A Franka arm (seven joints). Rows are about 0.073 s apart.
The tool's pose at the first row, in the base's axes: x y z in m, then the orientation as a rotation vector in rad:
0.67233, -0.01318, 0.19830, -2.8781, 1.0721, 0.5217
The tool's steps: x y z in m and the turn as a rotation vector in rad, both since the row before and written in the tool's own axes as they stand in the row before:
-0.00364, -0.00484, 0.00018, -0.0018, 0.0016, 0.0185
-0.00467, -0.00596, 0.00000, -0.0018, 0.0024, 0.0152
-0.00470, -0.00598, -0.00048, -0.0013, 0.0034, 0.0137
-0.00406, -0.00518, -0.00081, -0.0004, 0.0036, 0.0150
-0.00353, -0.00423, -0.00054, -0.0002, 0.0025, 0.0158
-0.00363, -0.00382, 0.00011, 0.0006, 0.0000, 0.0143
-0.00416, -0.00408, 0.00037, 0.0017, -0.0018, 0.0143
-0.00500, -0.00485, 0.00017, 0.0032, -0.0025, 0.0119
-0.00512, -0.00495, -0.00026, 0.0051, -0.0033, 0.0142
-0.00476, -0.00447, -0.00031, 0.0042, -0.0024, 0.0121
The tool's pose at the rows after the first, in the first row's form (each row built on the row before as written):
0.67280, -0.00716, 0.19885, -2.8733, 1.1001, 0.5216
0.67344, 0.00033, 0.19973, -2.8701, 1.1233, 0.5202
0.67432, 0.00779, 0.20102, -2.8675, 1.1443, 0.5170
0.67529, 0.01419, 0.20246, -2.8635, 1.1672, 0.5129
0.67597, 0.01958, 0.20355, -2.8582, 1.1911, 0.5101
0.67619, 0.02482, 0.20407, -2.8512, 1.2123, 0.5101
0.67624, 0.03065, 0.20444, -2.8421, 1.2331, 0.5117
0.67645, 0.03758, 0.20514, -2.8323, 1.2500, 0.5130
0.67687, 0.04460, 0.20628, -2.8193, 1.2699, 0.5139
0.67728, 0.05102, 0.20743, -2.8085, 1.2869, 0.5142

